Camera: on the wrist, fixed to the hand. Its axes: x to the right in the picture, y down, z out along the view.
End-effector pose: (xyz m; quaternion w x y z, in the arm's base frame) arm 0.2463 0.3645 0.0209 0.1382 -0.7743 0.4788 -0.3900
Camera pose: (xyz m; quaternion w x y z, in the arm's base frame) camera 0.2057 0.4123 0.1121 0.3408 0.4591 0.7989 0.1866
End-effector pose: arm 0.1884 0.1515 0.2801 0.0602 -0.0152 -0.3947 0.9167
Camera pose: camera 0.2080 0.2563 0.2505 0.9223 0.3813 0.0539 -0.0324
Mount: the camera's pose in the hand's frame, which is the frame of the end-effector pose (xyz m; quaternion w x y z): -0.0072 -0.0519 -0.0975 0.0013 -0.0736 -0.0182 0.9971
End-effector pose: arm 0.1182 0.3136 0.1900 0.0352 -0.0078 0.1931 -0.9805
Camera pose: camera 0.1191 0.3989 0.1195 0.9807 0.1721 0.0796 0.0482
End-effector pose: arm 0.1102 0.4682 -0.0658 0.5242 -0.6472 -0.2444 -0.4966
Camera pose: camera 0.0263 0.3970 -0.0538 0.4438 -0.2922 0.6720 0.5158
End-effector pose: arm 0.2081 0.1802 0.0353 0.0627 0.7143 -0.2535 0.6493
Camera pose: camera 0.1436 0.2679 0.0554 0.5994 0.2446 0.7615 -0.0317
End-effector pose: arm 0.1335 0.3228 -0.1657 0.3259 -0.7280 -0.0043 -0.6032
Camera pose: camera 0.0255 0.3197 -0.1418 0.5482 -0.0402 0.7643 0.3371
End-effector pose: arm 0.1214 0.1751 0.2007 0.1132 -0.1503 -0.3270 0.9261
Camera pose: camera 0.1682 0.2681 0.1631 0.9403 0.3177 -0.0792 -0.0927
